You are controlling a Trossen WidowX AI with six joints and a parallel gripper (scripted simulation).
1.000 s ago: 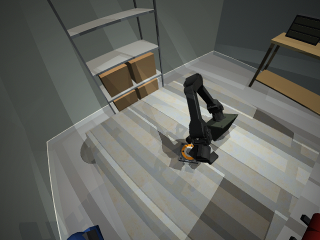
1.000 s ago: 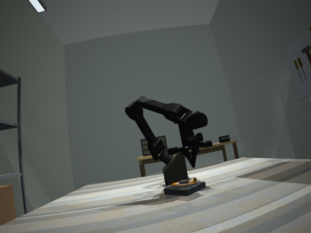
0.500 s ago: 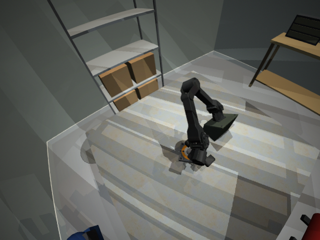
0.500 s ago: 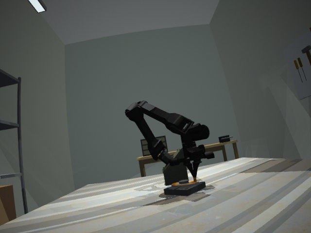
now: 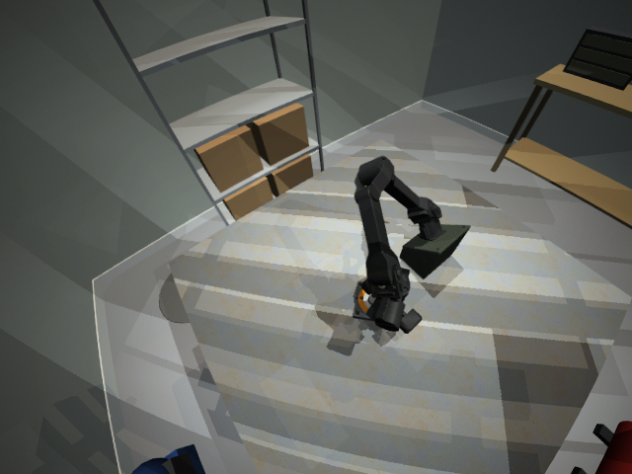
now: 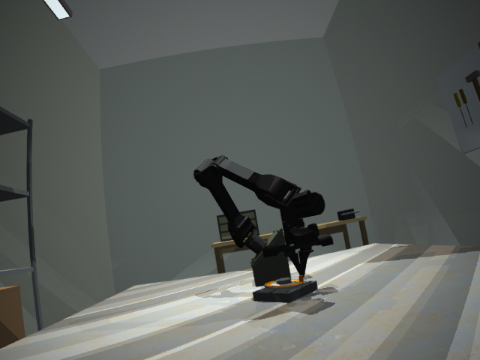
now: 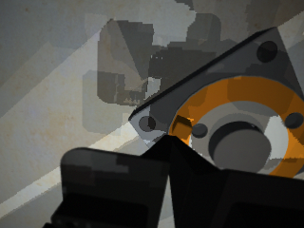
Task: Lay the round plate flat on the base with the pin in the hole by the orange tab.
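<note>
The square base is 10 mm ahead of my gripper tip, 50 mm to the right of it and 10 mm below it.
</note>
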